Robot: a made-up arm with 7 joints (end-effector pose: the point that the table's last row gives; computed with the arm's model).
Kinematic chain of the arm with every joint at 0, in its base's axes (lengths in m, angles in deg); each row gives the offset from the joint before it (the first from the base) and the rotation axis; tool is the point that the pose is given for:
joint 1: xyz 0 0 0.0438 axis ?
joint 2: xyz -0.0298 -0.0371 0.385 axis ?
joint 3: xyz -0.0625 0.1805 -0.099 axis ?
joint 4: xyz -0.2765 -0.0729 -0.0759 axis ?
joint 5: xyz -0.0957 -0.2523 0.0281 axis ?
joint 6: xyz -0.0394 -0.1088 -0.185 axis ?
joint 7: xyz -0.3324 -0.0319 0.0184 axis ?
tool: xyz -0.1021 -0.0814 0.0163
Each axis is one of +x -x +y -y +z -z.
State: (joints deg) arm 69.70 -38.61 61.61 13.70 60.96 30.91 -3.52
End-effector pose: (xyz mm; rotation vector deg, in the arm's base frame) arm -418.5 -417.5 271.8 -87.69 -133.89 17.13
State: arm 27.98 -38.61 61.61 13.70 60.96 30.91 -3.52
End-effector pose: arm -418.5 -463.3 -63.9 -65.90 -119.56 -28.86
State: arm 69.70 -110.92 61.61 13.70 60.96 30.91 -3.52
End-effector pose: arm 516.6 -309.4 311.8 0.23 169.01 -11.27
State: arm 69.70 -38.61 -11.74 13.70 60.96 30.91 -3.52
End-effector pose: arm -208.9 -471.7 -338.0 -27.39 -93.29 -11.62
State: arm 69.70 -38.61 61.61 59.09 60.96 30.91 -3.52
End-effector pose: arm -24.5 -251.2 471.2 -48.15 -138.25 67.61
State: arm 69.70 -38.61 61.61 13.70 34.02 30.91 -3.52
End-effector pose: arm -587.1 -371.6 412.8 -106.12 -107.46 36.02
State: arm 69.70 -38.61 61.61 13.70 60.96 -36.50 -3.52
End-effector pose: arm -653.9 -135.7 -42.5 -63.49 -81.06 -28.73
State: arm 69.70 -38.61 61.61 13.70 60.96 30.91 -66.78
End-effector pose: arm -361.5 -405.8 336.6 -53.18 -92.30 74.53
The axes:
joint 1: -x
joint 2: +y
joint 3: -x
joint 4: -y
joint 5: -z
joint 6: -y
joint 7: -x

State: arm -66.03 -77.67 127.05 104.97 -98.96 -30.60 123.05
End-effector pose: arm -605.9 182.7 510.3 87.16 -11.46 -41.79
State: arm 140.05 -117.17 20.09 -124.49 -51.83 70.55 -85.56
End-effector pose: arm 16.3 -122.2 577.3 -15.86 45.37 51.69
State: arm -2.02 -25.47 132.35 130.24 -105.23 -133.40 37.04
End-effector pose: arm -399.2 15.3 218.0 76.16 32.54 67.88
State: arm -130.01 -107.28 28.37 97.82 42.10 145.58 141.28
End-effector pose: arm -269.1 -103.6 -472.4 -21.26 -14.93 0.03
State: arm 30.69 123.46 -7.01 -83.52 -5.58 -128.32 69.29
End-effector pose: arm -289.8 172.4 857.2 -106.59 -23.49 -19.66
